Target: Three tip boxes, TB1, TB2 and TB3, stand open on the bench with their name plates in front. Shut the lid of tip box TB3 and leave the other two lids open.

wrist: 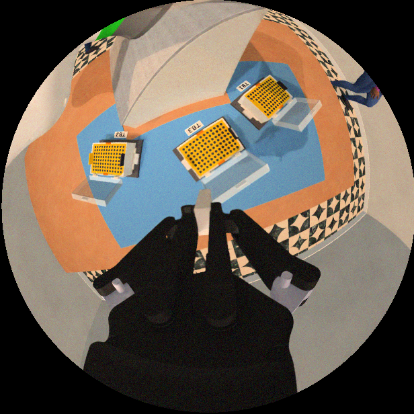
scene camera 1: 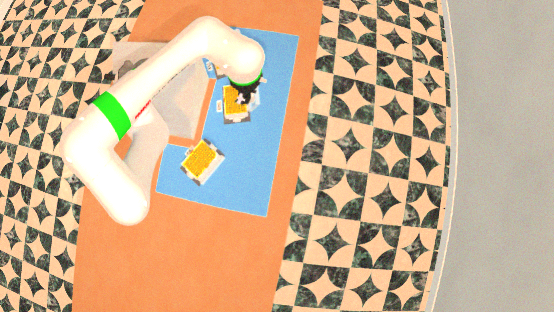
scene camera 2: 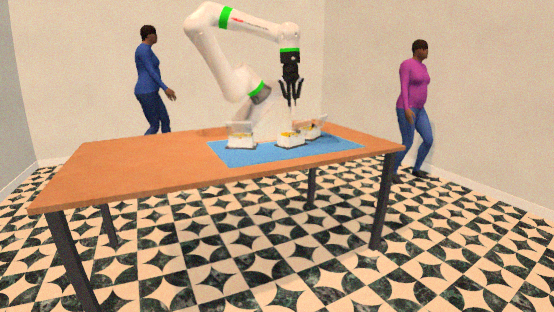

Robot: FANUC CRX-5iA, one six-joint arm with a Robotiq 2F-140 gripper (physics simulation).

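Places are measured from the arm's base along level axes (x ahead, y left, z up), in metres.
Where they show: gripper, fingertip midpoint: (scene camera 1: 249,99) (scene camera 2: 292,113); arm's base, origin of the base link: (scene camera 2: 262,96).
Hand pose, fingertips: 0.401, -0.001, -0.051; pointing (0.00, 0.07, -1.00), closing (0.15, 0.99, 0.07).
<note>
Each offset is from my fingertips to the top centre of the thing, as dx, dy, dz. "spot": to the spot under its first point. Level surfaces: height alone.
Tip box TB3 @(-0.082, +0.030, -0.116) (scene camera 1: 235,100) (scene camera 2: 291,140) (wrist: 210,149) stands in the middle with its yellow tip rack uncovered. Its clear lid @(spot: +0.015, +0.015, -0.037) (scene camera 1: 255,100) (wrist: 237,176) is open on the side away from its name plate. TB2 (scene camera 1: 202,160) (scene camera 2: 241,141) (wrist: 109,159) and TB1 @(spot: -0.096, +0.195, -0.120) (scene camera 2: 313,132) (wrist: 268,97) are also open, with clear lids raised; TB1 is mostly behind the arm in scene camera 1. My gripper (scene camera 2: 293,111) (wrist: 206,199) is shut and empty, pointing down above TB3. In the wrist view its tips overlap the near edge of TB3's lid; I cannot tell whether they touch it.
The boxes stand on a blue mat @(dz -0.182) (scene camera 1: 245,175) (scene camera 2: 240,159) (wrist: 135,215) on the orange bench @(dz -0.185) (scene camera 1: 175,250) (scene camera 2: 125,170). The robot's pale base block (scene camera 1: 187,107) (wrist: 200,65) is behind the name plates. Two people (scene camera 2: 149,75) (scene camera 2: 414,90) stand beyond the bench.
</note>
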